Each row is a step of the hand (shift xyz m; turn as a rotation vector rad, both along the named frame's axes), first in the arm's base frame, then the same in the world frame.
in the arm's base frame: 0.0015 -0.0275 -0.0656 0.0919 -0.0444 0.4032
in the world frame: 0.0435 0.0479 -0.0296 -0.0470 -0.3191 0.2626
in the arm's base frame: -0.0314 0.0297 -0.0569 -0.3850 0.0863 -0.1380
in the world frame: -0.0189 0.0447 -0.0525 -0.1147 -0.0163 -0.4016
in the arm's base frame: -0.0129 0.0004 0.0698 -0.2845 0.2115 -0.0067
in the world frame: -0.0210 -0.0648 0.0202 -0.2498 -0.0468 -0.2473
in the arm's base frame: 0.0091 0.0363 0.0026 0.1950 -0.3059 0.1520
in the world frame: -0.0335 0.0130 0.0108 0.2852 -0.1441 0.2293
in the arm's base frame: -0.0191 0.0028 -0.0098 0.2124 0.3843 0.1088
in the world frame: -0.0035 0.0012 -0.0213 -0.3549 0.1169 0.2550
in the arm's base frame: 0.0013 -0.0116 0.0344 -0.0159 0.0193 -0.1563
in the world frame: 0.0022 -0.0324 0.0162 0.0198 0.1326 -0.0841
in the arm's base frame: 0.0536 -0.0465 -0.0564 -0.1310 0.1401 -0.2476
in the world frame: 0.0685 0.0559 0.0202 -0.0915 0.2002 -0.2228
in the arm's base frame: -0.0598 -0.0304 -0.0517 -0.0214 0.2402 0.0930
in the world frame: 0.0317 0.0095 -0.0780 -0.2560 -0.0127 0.0334
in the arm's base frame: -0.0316 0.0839 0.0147 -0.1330 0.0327 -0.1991
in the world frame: -0.0891 0.0006 -0.0179 -0.0027 0.1243 -0.2072
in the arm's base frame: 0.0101 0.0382 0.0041 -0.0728 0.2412 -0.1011
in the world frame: -0.0355 0.0127 0.0125 -0.2153 0.1315 -0.1002
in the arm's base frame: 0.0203 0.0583 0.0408 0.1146 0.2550 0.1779
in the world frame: -0.0623 -0.0080 0.0391 -0.2679 -0.0235 0.1936
